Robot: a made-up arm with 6 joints.
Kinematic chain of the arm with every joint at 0, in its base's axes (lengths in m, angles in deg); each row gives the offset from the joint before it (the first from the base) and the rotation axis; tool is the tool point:
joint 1: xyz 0 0 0.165 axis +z
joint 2: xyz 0 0.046 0 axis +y
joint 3: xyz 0 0 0.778 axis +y
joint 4: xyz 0 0 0.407 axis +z
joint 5: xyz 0 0 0 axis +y
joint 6: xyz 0 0 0.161 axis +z
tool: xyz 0 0 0
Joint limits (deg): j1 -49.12..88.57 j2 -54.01..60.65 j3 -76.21..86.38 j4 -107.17..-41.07 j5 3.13..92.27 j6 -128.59..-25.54
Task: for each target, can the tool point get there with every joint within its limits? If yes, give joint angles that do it. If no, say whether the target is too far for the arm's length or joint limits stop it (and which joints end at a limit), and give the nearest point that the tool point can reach.
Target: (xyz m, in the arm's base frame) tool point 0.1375 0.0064 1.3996
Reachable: yes | joints 50.20 8.83 -15.27 -80.04 68.54 -67.44
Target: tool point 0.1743 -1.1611 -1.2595
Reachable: no: too far | nearest point 0.5788 -0.7010 0.0589 | short by 1.454 m
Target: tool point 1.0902 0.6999 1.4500
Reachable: no: too far | nearest point 0.8044 0.5164 1.1132 | short by 0.478 m
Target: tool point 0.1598 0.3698 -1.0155
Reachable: no: joint limits stop it (at a limit: joint 2, joint 3, joint 4) | nearest point 0.3498 0.8094 0.0660 | short by 1.183 m
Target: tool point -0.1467 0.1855 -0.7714
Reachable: no: joint limits stop it (at a limit: joint 1, joint 2, joint 3, joint 4) | nearest point 0.0681 0.8507 0.0822 | short by 1.103 m
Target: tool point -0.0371 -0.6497 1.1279
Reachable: yes | joints 76.81 -21.39 -37.64 -82.57 82.14 -120.16
